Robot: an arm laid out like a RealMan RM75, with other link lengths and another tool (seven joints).
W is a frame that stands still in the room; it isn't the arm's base.
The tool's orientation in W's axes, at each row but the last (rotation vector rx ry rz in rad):
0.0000 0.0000 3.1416
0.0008 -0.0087 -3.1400
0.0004 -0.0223 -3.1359
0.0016 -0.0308 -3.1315
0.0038 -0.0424 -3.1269
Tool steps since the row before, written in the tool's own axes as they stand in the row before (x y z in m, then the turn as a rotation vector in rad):
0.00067 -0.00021 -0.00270 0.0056 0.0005 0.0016
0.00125 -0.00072 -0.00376 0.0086 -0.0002 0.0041
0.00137 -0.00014 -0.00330 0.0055 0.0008 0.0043
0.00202 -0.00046 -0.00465 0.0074 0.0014 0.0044
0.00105 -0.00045 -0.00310 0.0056 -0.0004 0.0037
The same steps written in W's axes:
-0.00067 0.00021 -0.00270 -0.0056 -0.0005 0.0016
-0.00125 0.00070 -0.00376 -0.0086 0.0002 0.0041
-0.00137 0.00009 -0.00330 -0.0055 -0.0008 0.0043
-0.00202 0.00035 -0.00466 -0.0074 -0.0014 0.0044
-0.00105 0.00035 -0.00311 -0.0056 0.0004 0.0037

